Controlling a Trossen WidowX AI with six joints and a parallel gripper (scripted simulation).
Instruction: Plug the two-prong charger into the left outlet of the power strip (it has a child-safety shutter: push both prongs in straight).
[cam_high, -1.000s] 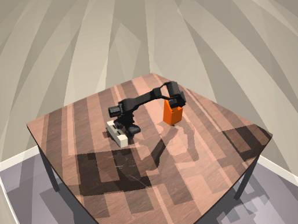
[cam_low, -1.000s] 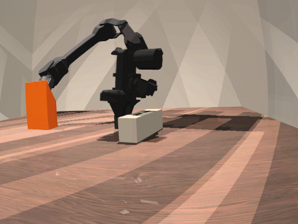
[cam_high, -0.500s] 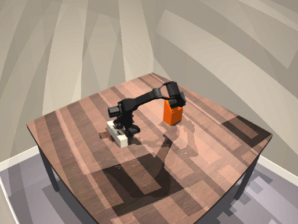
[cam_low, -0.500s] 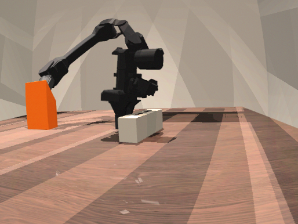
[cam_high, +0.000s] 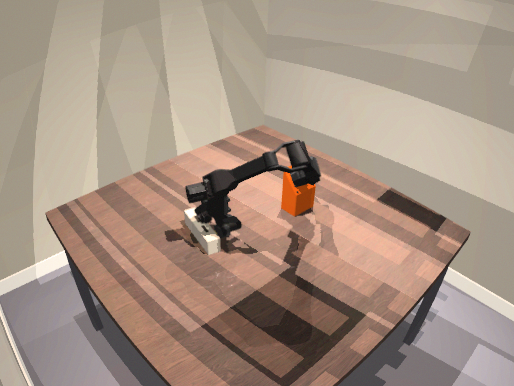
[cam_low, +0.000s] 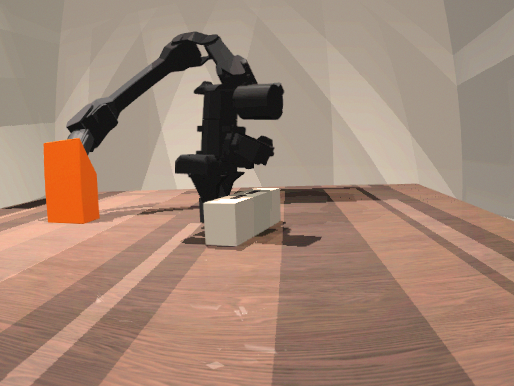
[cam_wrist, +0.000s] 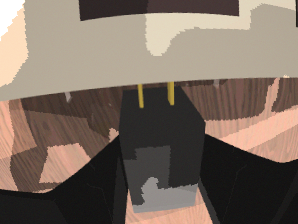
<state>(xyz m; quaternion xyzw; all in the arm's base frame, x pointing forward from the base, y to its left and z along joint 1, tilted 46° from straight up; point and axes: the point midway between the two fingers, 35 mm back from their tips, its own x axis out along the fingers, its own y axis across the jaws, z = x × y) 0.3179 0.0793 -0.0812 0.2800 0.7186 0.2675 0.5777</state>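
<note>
Right now the charger is 2 cm ahead of my gripper tip and 1 cm above it.
</note>
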